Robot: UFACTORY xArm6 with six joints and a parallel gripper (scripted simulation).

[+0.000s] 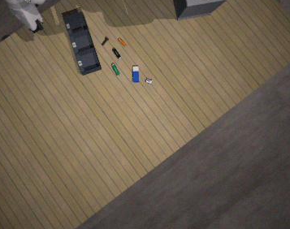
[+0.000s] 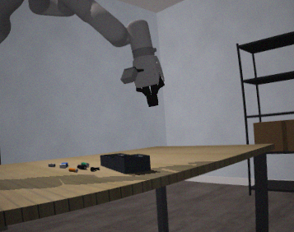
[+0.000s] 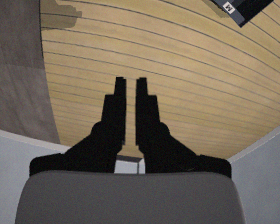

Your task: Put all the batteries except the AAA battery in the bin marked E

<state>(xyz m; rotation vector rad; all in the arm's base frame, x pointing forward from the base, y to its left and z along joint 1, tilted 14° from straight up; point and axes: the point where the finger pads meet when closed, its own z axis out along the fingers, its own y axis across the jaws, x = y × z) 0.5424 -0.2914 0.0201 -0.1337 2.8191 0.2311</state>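
Right now the dark bin is 200 mm below my hand, 100 mm behind it and 70 mm to the left of it. Also, from my hand: orange battery 230 mm behind, 220 mm below, 180 mm to the left; then green battery 250 mm to the left, 220 mm below, 120 mm behind; then black cylindrical battery 220 mm below, 200 mm to the left, 180 mm behind.
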